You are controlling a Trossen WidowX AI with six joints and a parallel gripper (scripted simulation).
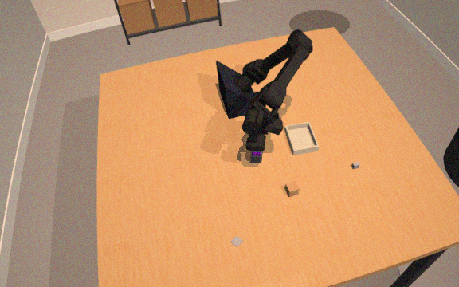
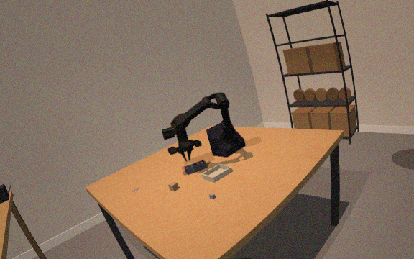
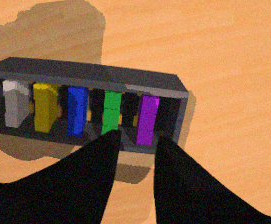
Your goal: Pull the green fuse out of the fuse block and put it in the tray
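My gripper tip is now 5 cm above the green fuse and 2 cm past it. Round my gripper tip: purple fuse 5 cm below, 1 cm to the right; then yellow fuse 5 cm below, 5 cm behind, 1 cm to the left; then blue fuse 5 cm below, 3 cm behind.
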